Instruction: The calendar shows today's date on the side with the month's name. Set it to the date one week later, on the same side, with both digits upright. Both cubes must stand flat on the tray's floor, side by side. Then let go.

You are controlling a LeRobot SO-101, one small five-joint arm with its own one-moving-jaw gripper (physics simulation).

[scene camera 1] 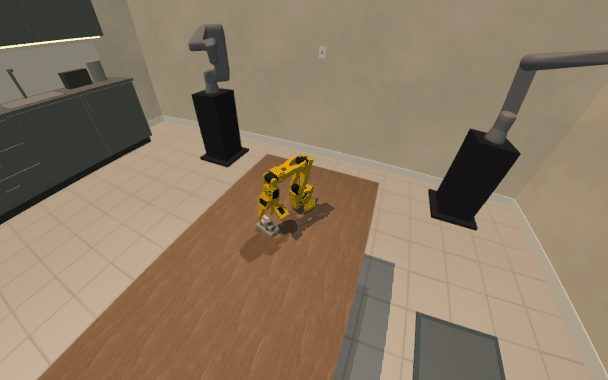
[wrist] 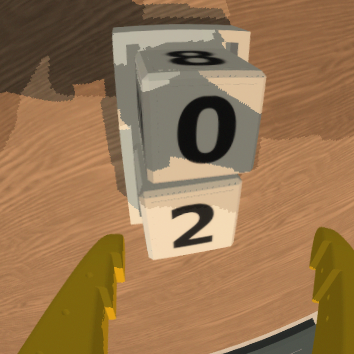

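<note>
The pale grey calendar tray (scene camera 1: 262,230) (wrist: 121,47) stands on the table. In the wrist view, one white cube (wrist: 165,120) shows a large 0 facing the camera and an 8 on its far side. It looks larger and higher than the other cube and partly overlaps the tray's right side; I cannot tell if it stands flat. The other cube (wrist: 162,235) shows a 2 and lies nearer the jaws. The month's name is not visible. My gripper (scene camera 1: 272,218) (wrist: 219,236) is open and empty, its jaws apart on either side of the 2 cube's near end, not touching it.
The wooden table (scene camera 1: 225,300) (wrist: 300,200) surrounds the tray. The arm's base (scene camera 1: 302,197) stands behind it. A dark thing with a pale edge (wrist: 280,342) shows at the wrist view's bottom. Two grey arms on black pedestals (scene camera 1: 220,125) (scene camera 1: 472,177) stand beyond the table.
</note>
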